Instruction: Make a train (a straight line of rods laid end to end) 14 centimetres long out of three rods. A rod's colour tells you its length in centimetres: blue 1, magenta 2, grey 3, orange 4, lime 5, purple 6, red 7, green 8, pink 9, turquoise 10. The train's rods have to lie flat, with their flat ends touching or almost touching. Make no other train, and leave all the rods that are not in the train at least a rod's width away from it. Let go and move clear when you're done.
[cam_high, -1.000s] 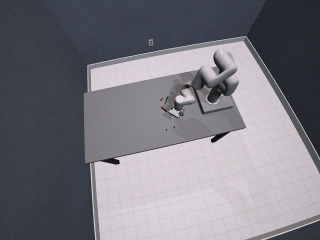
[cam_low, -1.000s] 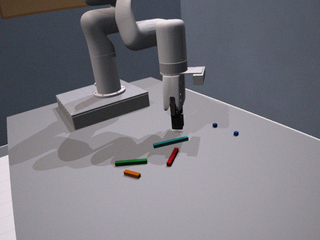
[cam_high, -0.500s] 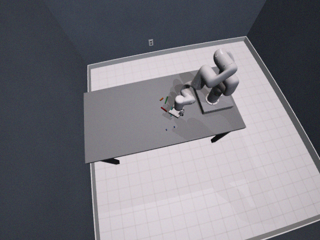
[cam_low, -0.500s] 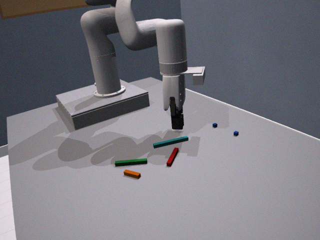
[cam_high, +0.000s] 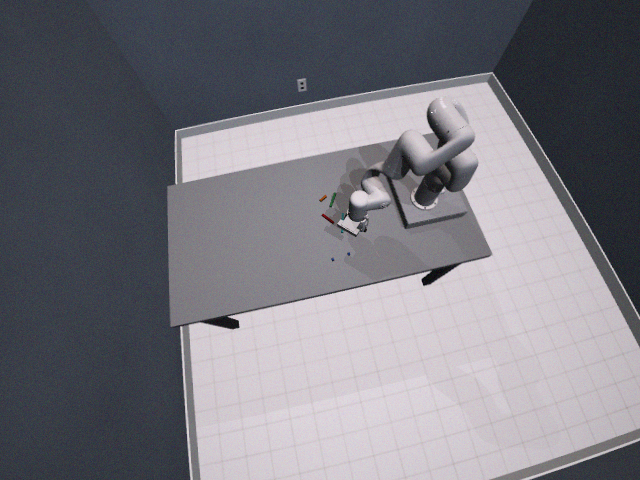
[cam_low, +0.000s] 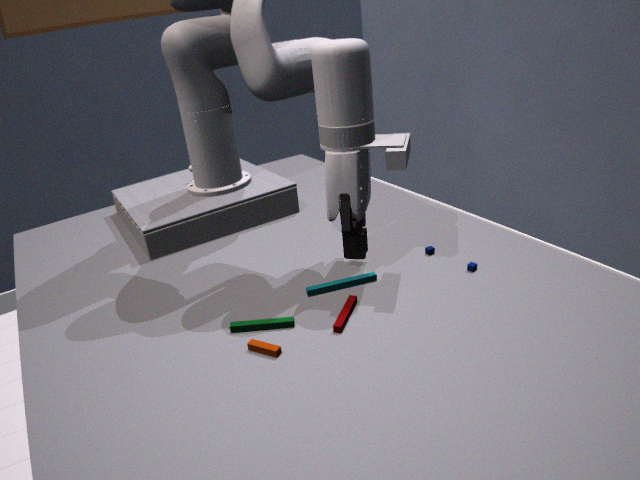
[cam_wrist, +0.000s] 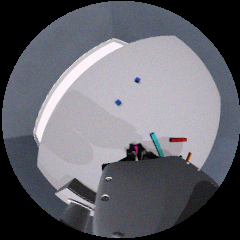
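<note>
My gripper is now 2 cm above the magenta rod. Round my hand: green rod (2 cm ahead, 20 cm to the right, 3 cm below); red rod (8 cm ahead, 11 cm to the right, 3 cm below); turquoise rod (3 cm ahead, 6 cm to the right, 3 cm below).
</note>
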